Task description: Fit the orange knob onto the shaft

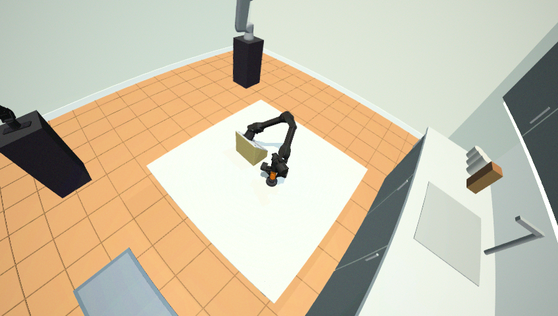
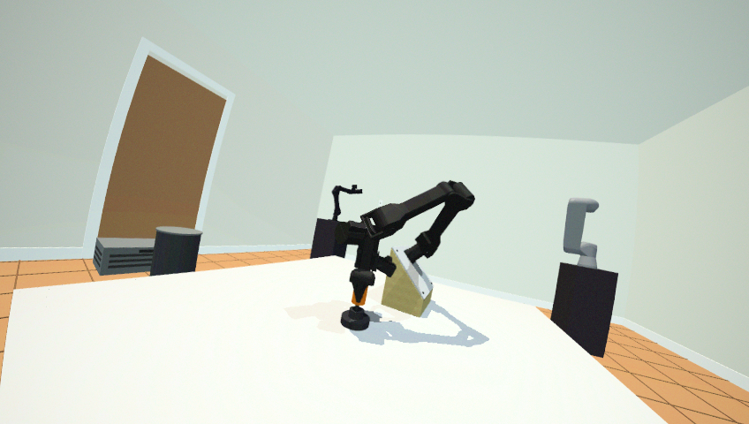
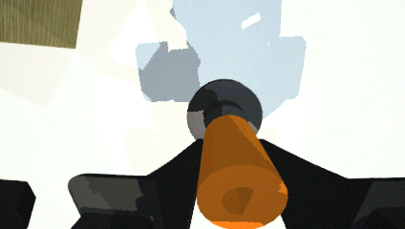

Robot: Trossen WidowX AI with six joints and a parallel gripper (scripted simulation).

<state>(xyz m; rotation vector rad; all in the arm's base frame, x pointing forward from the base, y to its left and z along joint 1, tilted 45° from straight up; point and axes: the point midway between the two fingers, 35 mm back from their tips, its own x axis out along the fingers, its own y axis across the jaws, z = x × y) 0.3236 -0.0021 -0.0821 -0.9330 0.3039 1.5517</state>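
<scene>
Now: gripper tip 2 cm below the orange knob. The rest, counted from my gripper tip: dark round pedestal (4 cm below).
</scene>
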